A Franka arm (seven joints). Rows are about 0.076 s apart.
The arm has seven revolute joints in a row. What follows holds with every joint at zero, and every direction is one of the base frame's.
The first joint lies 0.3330 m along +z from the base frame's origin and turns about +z.
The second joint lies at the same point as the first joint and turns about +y.
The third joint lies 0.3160 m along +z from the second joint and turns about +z.
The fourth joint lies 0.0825 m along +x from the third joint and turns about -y.
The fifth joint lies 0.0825 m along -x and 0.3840 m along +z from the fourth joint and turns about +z.
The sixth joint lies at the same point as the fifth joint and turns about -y.
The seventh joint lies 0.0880 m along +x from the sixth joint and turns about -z.
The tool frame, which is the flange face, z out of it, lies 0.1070 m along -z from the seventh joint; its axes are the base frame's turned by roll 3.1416, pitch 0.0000 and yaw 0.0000 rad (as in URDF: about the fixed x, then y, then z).
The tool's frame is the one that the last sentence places.
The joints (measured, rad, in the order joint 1, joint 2, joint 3, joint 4, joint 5, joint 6, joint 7), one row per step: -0.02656 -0.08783 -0.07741 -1.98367 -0.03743 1.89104 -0.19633; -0.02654 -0.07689 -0.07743 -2.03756 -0.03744 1.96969 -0.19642; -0.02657 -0.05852 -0.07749 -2.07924 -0.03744 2.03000 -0.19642; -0.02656 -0.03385 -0.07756 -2.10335 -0.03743 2.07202 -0.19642; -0.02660 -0.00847 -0.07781 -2.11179 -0.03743 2.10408 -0.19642; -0.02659 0.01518 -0.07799 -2.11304 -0.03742 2.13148 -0.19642; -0.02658 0.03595 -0.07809 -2.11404 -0.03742 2.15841 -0.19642; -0.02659 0.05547 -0.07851 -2.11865 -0.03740 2.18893 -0.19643; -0.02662 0.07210 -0.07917 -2.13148 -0.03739 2.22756 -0.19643; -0.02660 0.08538 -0.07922 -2.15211 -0.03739 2.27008 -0.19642
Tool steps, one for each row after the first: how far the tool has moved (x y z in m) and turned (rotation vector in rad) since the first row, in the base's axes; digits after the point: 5 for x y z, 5 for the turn. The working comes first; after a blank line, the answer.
Tool pose at each row, in the base's axes (x y z in m, rotation vector in rad; the steps are taken from these numbers as rounded here): 0.52899 -0.05898 0.50303 3.10967 0.16270 -0.01441; 0.53033 -0.05851 0.47847 3.10752 0.16648 0.00693; 0.53141 -0.05812 0.45433 3.10683 0.16936 0.00729; 0.53361 -0.05794 0.43359 3.10662 0.17148 -0.00328; 0.53750 -0.05816 0.41888 3.10547 0.17258 -0.00622; 0.54202 -0.05845 0.40793 3.10372 0.17352 -0.00261; 0.54610 -0.05867 0.39853 3.10176 0.17454 0.00513; 0.54933 -0.05900 0.38844 3.09978 0.17522 0.01476; 0.55085 -0.05929 0.37696 3.09767 0.17581 0.02872; 0.55022 -0.05902 0.36428 3.09595 0.17759 0.04191

0.00134 0.00047 -0.02456 -0.00124 -0.01376 0.00270; 0.00242 0.00086 -0.04870 -0.00176 -0.01399 0.00457; 0.00462 0.00104 -0.06944 -0.00221 -0.00719 0.00585; 0.00851 0.00082 -0.08415 -0.00338 -0.00535 0.00657; 0.01303 0.00053 -0.09510 -0.00496 -0.00774 0.00728; 0.01711 0.00031 -0.10450 -0.00659 -0.01281 0.00808; 0.02034 -0.00002 -0.11459 -0.00817 -0.01910 0.00869; 0.02186 -0.00031 -0.12607 -0.00967 -0.02818 0.00928; 0.02123 -0.00004 -0.13875 -0.01069 -0.03674 0.01061
